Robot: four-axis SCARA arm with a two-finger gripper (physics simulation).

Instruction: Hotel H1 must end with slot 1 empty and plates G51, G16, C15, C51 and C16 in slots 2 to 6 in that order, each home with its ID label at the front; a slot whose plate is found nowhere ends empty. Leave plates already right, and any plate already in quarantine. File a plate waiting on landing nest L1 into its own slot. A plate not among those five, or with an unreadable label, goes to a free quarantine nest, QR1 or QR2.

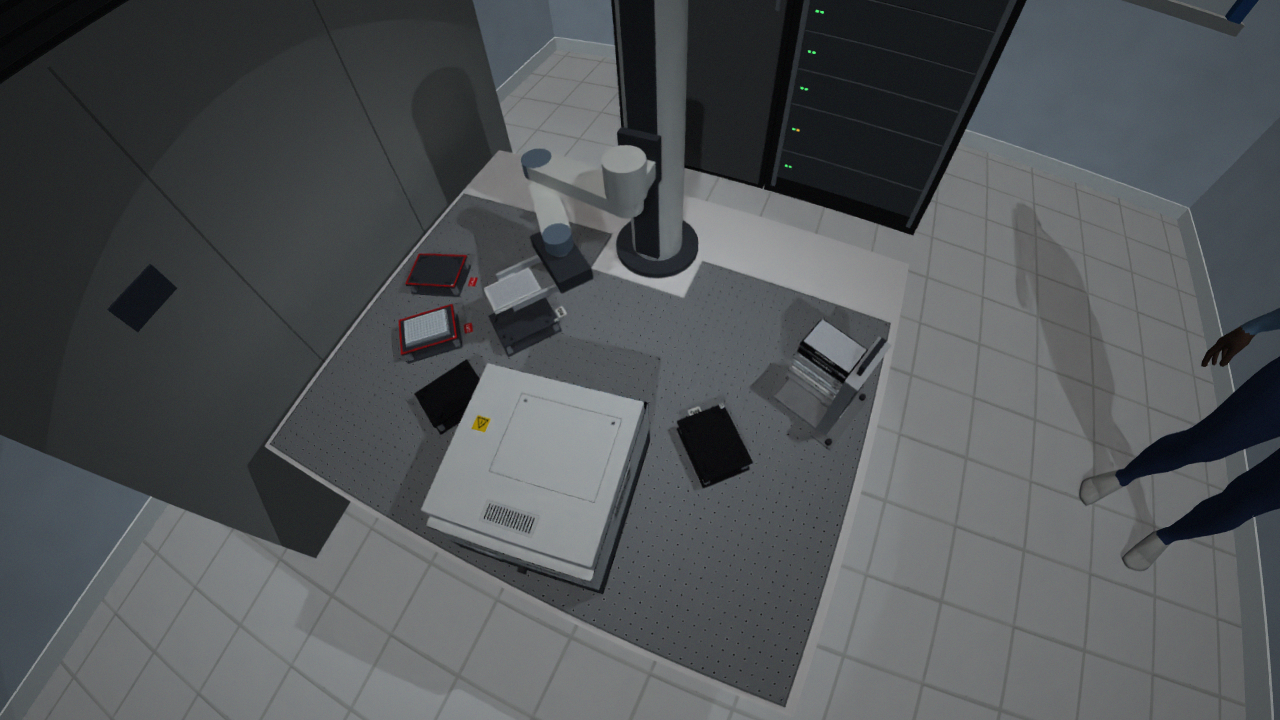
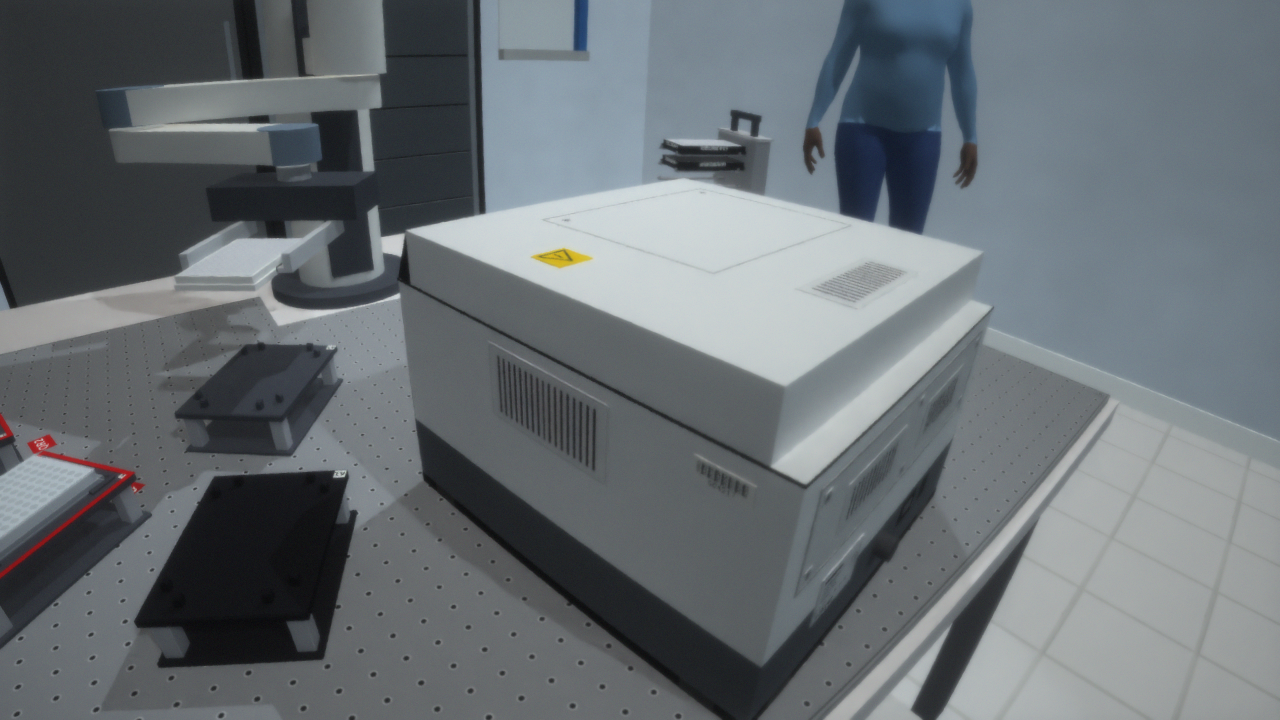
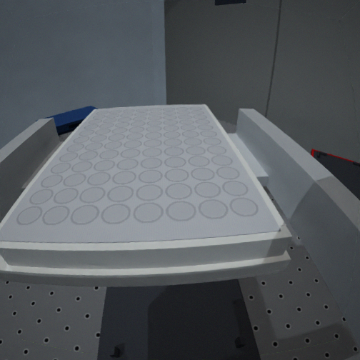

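Pixels of known places: gripper, fingertip midpoint: [image 1: 504,292] [image 2: 234,263]; arm's base, link origin: [image 1: 657,246] [image 2: 344,283].
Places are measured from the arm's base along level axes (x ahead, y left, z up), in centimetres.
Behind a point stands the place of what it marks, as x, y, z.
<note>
My gripper [image 1: 519,286] @[44.5, -21.8, 20.3] [image 2: 234,259] @[44.5, -21.8, 20.3] [image 3: 145,127] is shut on a white plate [image 1: 512,291] @[43.6, -20.0, 20.4] [image 2: 230,265] @[45.5, -22.4, 20.4] [image 3: 150,175] with round wells, held level in the air between its two long fingers. No ID label is readable on it. A dark grey nest [image 1: 525,328] @[44.9, -19.1, 6.3] [image 2: 259,380] @[43.1, -21.9, 6.3] [image 3: 175,320] stands below and close by, with no plate on it. One red-edged nest [image 1: 429,347] @[60.2, -41.4, 6.0] [image 2: 71,525] @[59.4, -40.8, 6.0] bears a white plate [image 1: 426,327] @[55.8, -44.9, 7.7] [image 2: 40,492] @[55.7, -42.7, 7.7]. The other red-edged nest [image 1: 436,269] @[36.6, -56.0, 6.2] [image 3: 340,167] bears none. The hotel [image 1: 836,413] @[41.9, 61.8, 13.8] [image 2: 756,156] @[41.3, 60.2, 24.0] holds stacked plates; their labels and slots are unreadable.
A large white instrument [image 1: 546,456] @[79.3, 10.8, 26.7] [image 2: 698,295] @[88.9, -1.9, 26.7] stands at the middle of the table. A black nest [image 1: 447,394] @[70.2, -28.1, 6.3] [image 2: 246,546] @[70.2, -28.4, 6.3] is beside it, another black nest [image 1: 713,445] @[56.6, 38.0, 6.3] toward the hotel. The arm's column [image 1: 671,134] @[4.4, 6.1, 46.0] stands behind. A person [image 1: 1199,447] [image 2: 895,107] is beyond the table.
</note>
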